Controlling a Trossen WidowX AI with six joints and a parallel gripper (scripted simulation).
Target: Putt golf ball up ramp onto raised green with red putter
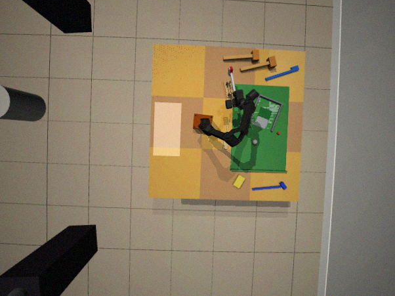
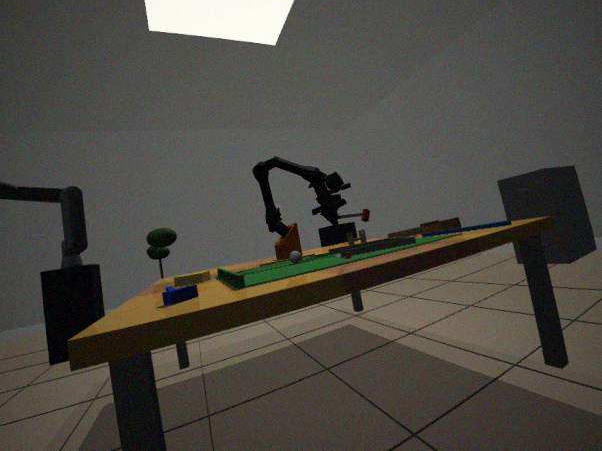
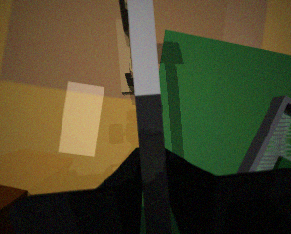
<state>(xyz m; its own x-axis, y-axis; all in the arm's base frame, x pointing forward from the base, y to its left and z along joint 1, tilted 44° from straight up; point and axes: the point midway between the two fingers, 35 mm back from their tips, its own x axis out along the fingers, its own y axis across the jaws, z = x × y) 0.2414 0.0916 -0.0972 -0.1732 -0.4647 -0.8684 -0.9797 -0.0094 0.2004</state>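
The red putter lies 11 cm to the left of my gripper tip, 3 cm above it and 2 cm behind it. The rest, counted from my gripper tip: small red cube: 39 cm ahead, 26 cm to the right, 11 cm below; green mat: 24 cm ahead, 21 cm to the right, 12 cm below; white golf ball: 32 cm to the right, 18 cm ahead, 10 cm below.
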